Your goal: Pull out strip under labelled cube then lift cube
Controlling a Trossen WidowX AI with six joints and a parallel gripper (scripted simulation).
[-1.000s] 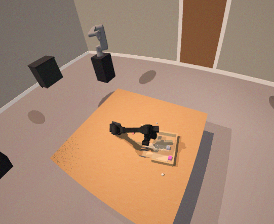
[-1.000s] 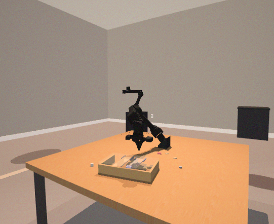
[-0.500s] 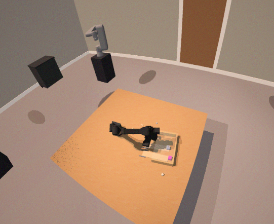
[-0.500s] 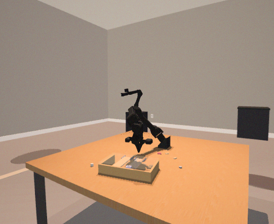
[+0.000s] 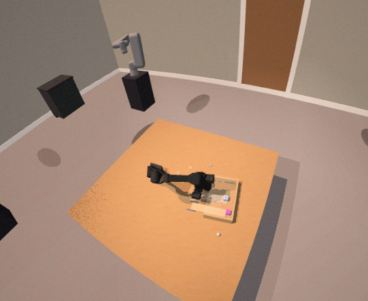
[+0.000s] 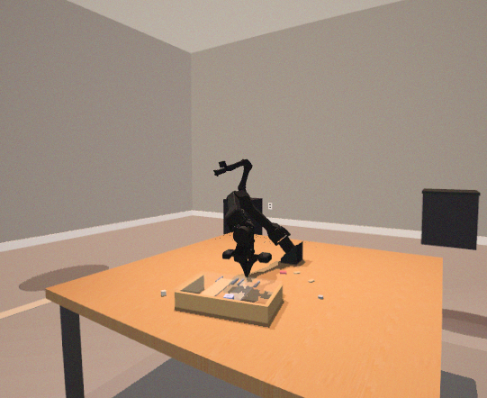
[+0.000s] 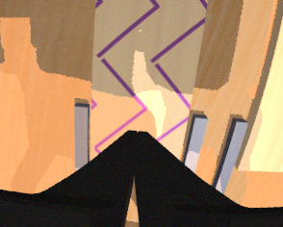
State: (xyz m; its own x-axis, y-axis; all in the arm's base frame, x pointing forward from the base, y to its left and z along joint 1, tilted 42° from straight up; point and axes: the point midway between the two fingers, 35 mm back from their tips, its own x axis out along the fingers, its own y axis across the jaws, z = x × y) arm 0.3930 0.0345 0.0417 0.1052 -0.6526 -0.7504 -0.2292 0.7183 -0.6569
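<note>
The zigzag strip lies 8 cm ahead of my gripper tip, 3 cm below it and 2 cm to the left of it. From my gripper tip the other things lie so: labelled cube 18 cm ahead, 4 cm to the left, 2 cm below.
</note>
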